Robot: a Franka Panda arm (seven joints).
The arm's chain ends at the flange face. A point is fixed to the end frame.
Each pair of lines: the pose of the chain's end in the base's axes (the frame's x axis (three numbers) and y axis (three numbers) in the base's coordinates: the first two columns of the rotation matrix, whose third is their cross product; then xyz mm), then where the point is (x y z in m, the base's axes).
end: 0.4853 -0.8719 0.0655 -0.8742 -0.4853 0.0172 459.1 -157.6 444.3
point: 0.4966 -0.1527 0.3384
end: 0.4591 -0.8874 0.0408 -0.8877 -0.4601 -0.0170 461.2 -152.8 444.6
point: 0.5008 -0.1450 0.3396
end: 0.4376 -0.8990 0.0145 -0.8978 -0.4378 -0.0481 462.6 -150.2 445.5
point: 0.5041 -0.1394 0.3415
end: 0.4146 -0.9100 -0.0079 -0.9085 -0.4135 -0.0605 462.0 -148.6 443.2
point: 0.5040 -0.1363 0.3396
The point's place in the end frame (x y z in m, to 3 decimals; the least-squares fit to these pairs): 0.007 -0.037 0.106
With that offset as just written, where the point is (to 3 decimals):
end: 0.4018 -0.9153 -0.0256 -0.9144 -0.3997 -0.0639 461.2 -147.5 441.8
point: 0.503 -0.134 0.338
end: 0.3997 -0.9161 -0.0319 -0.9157 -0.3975 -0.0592 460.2 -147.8 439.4
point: 0.501 -0.134 0.336
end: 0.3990 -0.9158 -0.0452 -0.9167 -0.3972 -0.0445 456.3 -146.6 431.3
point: 0.495 -0.132 0.327
